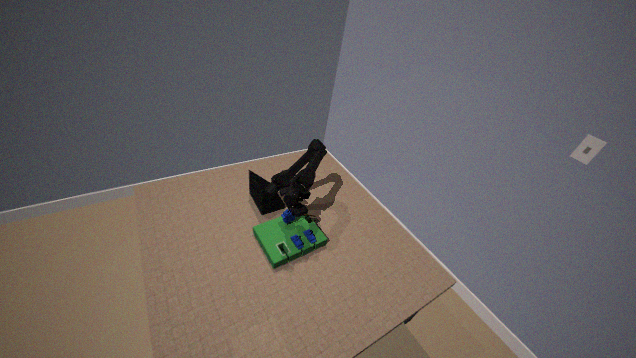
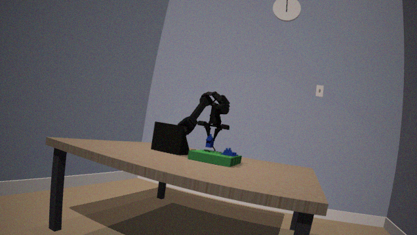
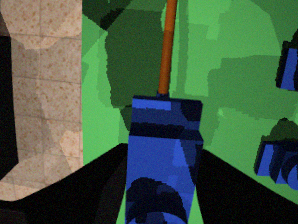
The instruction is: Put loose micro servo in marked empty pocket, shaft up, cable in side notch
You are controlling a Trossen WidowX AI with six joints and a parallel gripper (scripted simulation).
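My gripper tip is 100 mm above the green deck, 30 mm to the left of it and 20 mm short of it.
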